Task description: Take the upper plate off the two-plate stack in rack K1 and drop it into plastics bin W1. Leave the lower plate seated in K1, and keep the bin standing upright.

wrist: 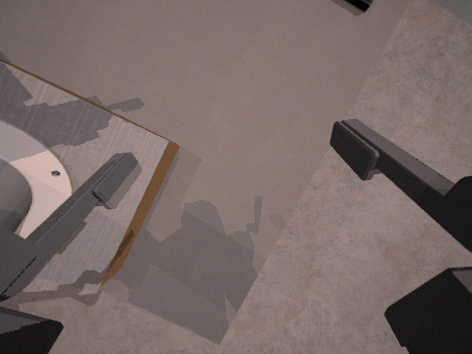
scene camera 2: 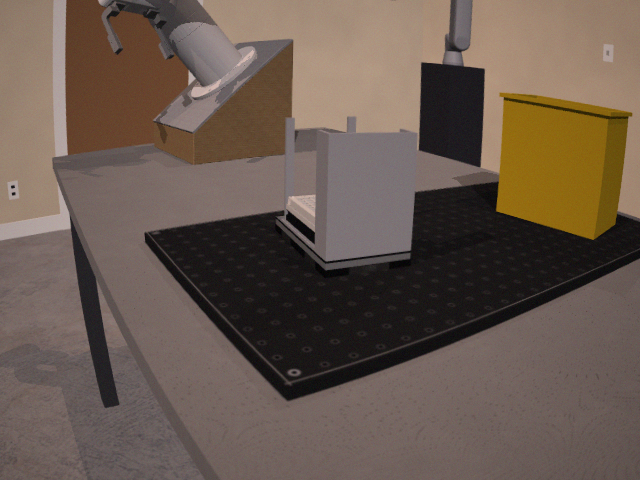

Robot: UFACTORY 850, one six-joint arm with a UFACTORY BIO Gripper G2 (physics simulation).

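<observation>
Rack K1 (scene camera 2: pixel 369 196), grey with a tall solid wall facing the camera and thin corner posts, stands upright on the black board. A white plate (scene camera 2: pixel 301 207) shows in part low inside it; the wall hides the rest, and I cannot tell the two stacked plates apart. The yellow bin W1 (scene camera 2: pixel 550 165) stands upright at the right, its rim on top. My gripper (scene camera 2: pixel 142 53) (wrist: pixel 235 165) is open and empty, high at the upper left, far from the rack and bin. Neither the plates nor the bin shows in the wrist view.
My arm's sloped wooden pedestal (scene camera 2: pixel 248 118) (wrist: pixel 150 200) stands behind and left of the rack. The black perforated board (scene camera 2: pixel 361 330) lies on the grey table (scene camera 2: pixel 465 413). A dark stand (scene camera 2: pixel 450 113) carrying another arm is at the back right. A dark object (wrist: pixel 357 4) is cut off at the wrist view's top.
</observation>
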